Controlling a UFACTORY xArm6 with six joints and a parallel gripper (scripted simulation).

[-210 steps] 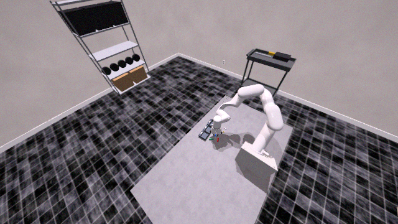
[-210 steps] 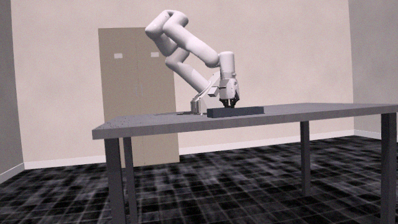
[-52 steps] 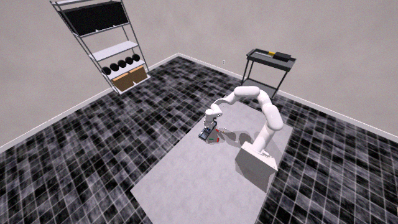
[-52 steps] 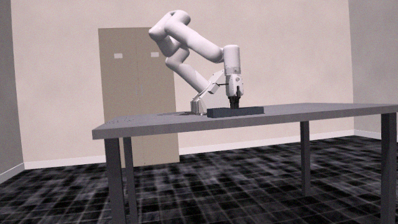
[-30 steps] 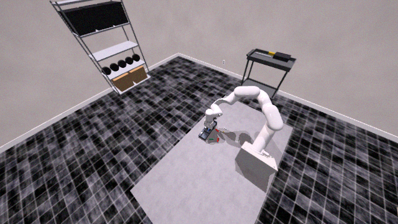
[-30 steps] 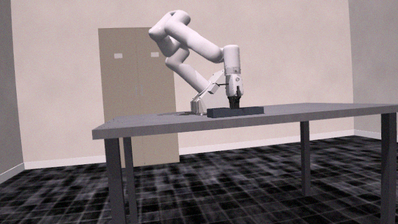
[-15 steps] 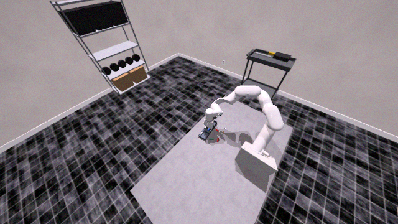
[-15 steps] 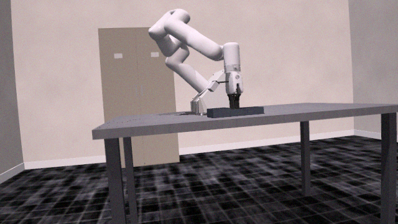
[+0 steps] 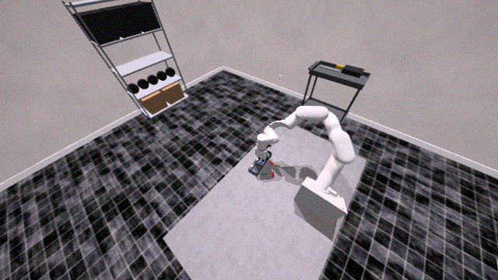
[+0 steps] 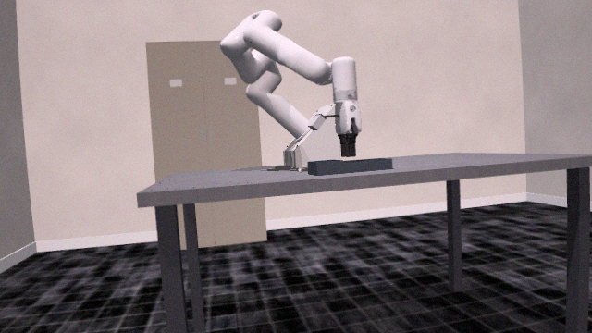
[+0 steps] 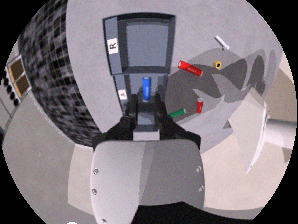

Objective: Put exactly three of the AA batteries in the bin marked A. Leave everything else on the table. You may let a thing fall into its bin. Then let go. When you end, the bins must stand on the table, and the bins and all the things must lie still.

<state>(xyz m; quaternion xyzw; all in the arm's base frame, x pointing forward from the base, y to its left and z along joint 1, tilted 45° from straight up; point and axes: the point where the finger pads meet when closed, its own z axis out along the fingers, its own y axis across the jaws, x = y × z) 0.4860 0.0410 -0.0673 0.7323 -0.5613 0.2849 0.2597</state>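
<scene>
Right now the dark two-compartment bin is 1 cm ahead of my hand and 5 cm below it. Round my hand: green AA battery 10 cm behind, 6 cm to the left, 6 cm below; then red battery 7 cm behind, 6 cm to the right, 6 cm below; then blue AA battery 5 cm below.
</scene>
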